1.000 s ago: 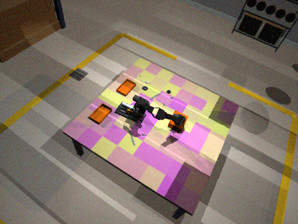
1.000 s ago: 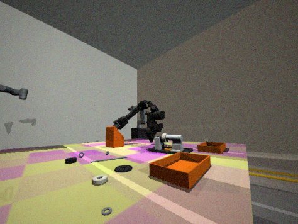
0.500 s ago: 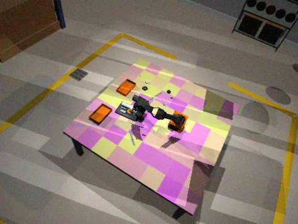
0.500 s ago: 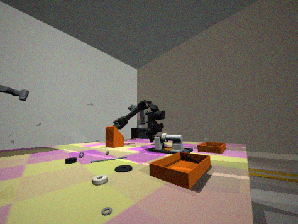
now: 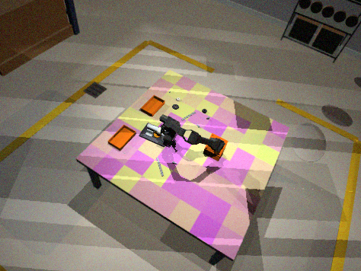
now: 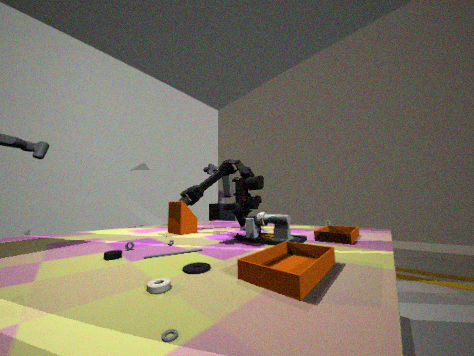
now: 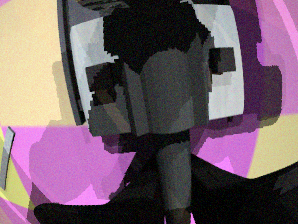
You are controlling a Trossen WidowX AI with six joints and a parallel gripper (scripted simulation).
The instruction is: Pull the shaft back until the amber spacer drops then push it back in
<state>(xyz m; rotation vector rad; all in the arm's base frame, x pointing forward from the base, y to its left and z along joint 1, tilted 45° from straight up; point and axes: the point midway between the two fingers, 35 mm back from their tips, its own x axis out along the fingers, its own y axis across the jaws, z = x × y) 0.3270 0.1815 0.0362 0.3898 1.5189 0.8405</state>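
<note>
Right now my gripper tip is 6 cm short of the grey shaft, 2 cm to the right of it and 4 cm below it. Also, from my gripper tip: black disc 21 cm ahead, 32 cm to the right, 4 cm below; amber spacer 12 cm ahead, 3 cm to the left, 3 cm below.
</note>
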